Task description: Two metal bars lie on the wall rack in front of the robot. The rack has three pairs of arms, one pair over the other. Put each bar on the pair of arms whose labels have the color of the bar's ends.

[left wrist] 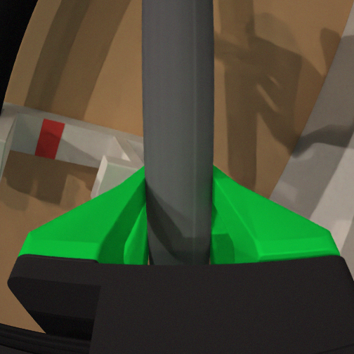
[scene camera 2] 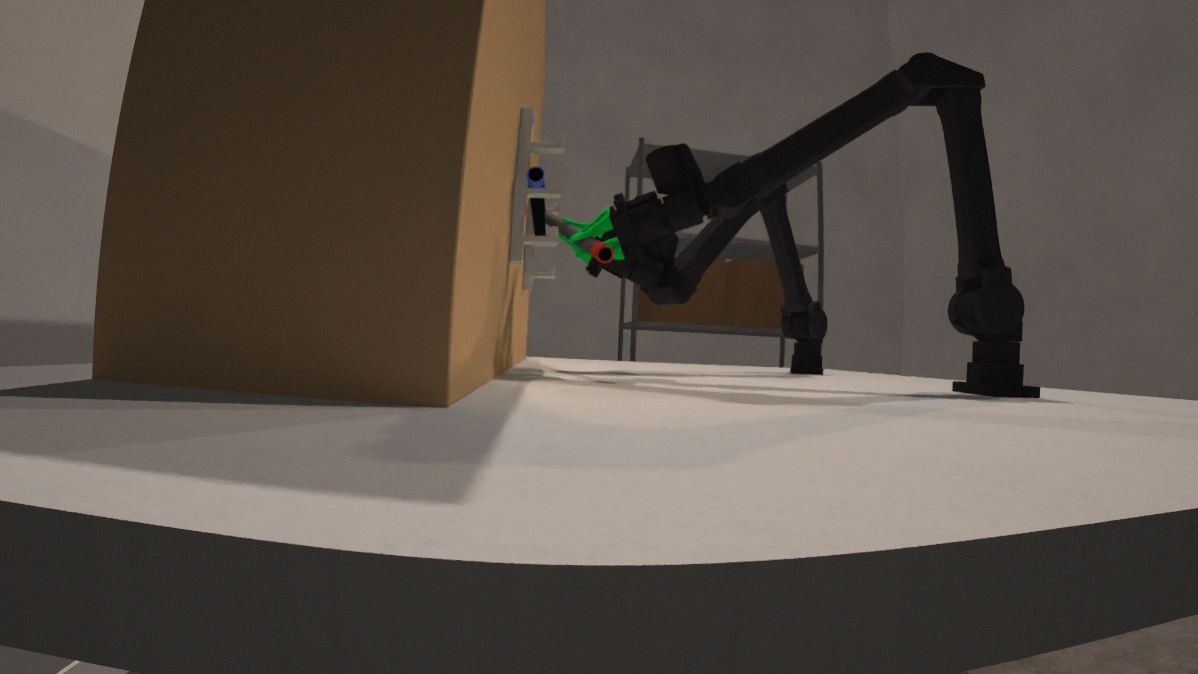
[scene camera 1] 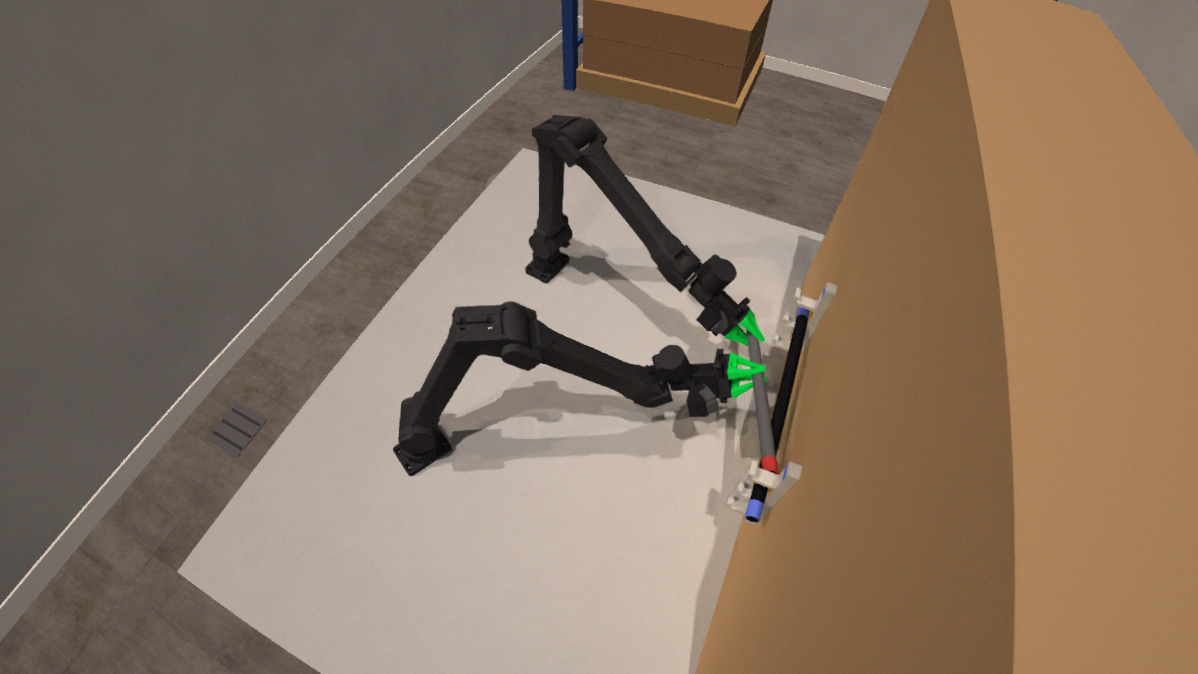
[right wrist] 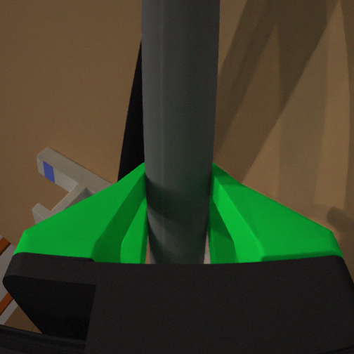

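Note:
The grey bar with red ends is held in front of the rack, askew to it. One red end is near the lower rack side in scene camera 1; the other stands farther from the wall in scene camera 2. My left gripper and right gripper are both shut on it. The black bar with blue ends lies on the rack's middle arms. The rack shows a blue label and a red label.
The brown wall panel stands close behind the rack. A white mat lies under both arms. A shelf unit and stacked boxes stand in the background.

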